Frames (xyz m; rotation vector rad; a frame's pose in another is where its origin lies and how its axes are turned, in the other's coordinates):
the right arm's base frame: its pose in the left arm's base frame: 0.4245 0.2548 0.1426 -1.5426 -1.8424 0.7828
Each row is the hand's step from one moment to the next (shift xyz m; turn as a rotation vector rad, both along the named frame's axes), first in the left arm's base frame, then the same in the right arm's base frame.
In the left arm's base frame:
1: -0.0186 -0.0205 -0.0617 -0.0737 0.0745 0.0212
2: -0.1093 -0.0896 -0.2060 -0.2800 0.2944 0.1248
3: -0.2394 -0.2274 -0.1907 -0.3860 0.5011 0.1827
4: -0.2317 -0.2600 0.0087 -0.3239 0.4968 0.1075
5: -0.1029 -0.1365 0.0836 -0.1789 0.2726 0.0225
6: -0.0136 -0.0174 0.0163 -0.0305 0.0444 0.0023
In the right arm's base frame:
1: -0.0224 0.0323 0.0551 0.0855 -0.0515 0.0383
2: -0.0889 0.0748 0.2211 0.3394 -0.2278 0.1164
3: -0.2056 -0.0393 0.3187 0.5628 -0.3080 0.1481
4: -0.2235 -0.1913 0.1866 0.5440 -0.2122 0.1492
5: -0.1139 -0.1488 0.0328 0.2959 -0.0894 0.1062
6: -0.0140 -0.0236 0.0009 0.0483 -0.0144 0.0192

